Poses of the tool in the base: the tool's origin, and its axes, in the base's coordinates. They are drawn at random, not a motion.
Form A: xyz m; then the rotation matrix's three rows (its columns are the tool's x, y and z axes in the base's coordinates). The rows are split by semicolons.
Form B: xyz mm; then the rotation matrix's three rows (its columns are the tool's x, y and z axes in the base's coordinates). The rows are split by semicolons. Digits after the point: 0 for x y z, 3 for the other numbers.
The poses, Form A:
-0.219 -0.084 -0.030; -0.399 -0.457 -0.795; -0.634 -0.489 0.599; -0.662 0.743 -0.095
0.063 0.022 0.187; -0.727 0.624 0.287; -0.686 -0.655 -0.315; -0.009 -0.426 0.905
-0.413 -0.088 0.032; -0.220 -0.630 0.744; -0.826 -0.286 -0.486; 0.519 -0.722 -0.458
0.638 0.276 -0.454; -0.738 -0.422 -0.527; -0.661 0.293 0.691; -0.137 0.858 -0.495
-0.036 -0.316 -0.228; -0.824 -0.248 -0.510; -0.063 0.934 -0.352; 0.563 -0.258 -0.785
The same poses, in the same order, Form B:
-219 -84 -30; -0.399 -0.457 -0.795; -0.634 -0.489 0.599; -0.662 0.743 -0.095
63 22 187; -0.727 0.624 0.287; -0.686 -0.655 -0.315; -0.009 -0.426 0.905
-413 -88 32; -0.220 -0.630 0.744; -0.826 -0.286 -0.486; 0.519 -0.722 -0.458
638 276 -454; -0.738 -0.422 -0.527; -0.661 0.293 0.691; -0.137 0.858 -0.495
-36 -316 -228; -0.824 -0.248 -0.510; -0.063 0.934 -0.352; 0.563 -0.258 -0.785

